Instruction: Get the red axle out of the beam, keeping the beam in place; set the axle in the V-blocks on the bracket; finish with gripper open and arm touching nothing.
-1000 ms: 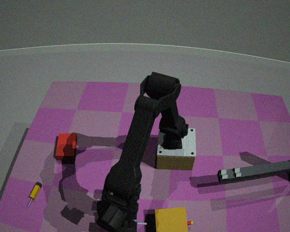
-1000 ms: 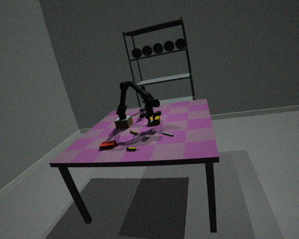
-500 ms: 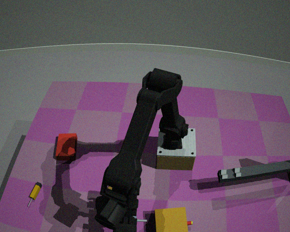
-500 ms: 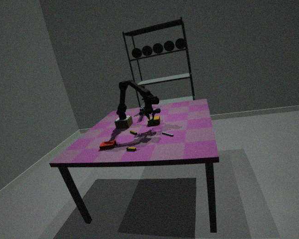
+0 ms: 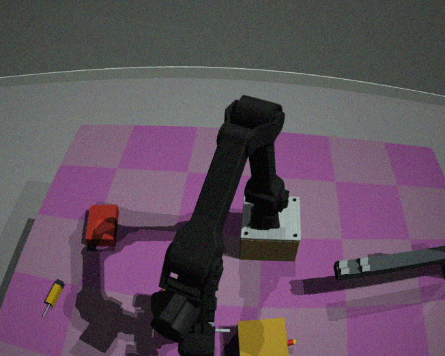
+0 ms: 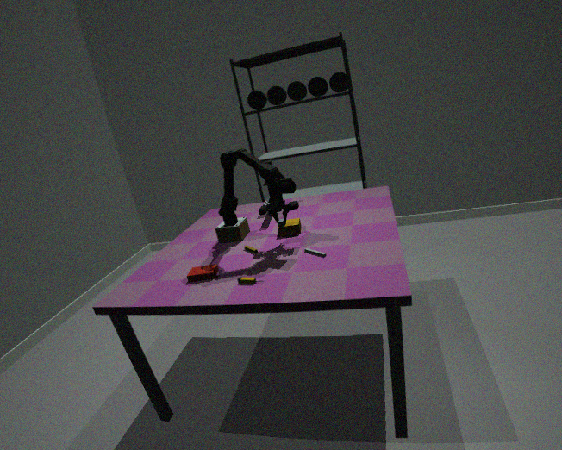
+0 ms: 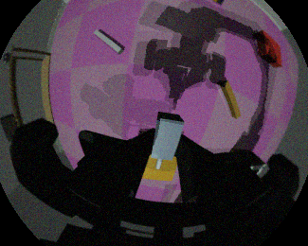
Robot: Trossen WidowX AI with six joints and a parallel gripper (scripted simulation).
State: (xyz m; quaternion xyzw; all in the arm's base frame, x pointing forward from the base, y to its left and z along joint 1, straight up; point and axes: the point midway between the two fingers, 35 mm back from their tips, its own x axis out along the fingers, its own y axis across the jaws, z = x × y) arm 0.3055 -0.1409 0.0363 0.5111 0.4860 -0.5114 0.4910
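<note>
My gripper tip is now 130 mm to the right of the yellow beam, 60 mm above it and 10 mm short of it. The rest, counted from my gripper tip: grey-blue peg 20 mm to the left, 10 mm above; then small yellow screwdriver 380 mm to the right, 90 mm behind, 80 mm below; then brown rod 160 mm behind, 80 mm below, 60 mm to the right.
</note>
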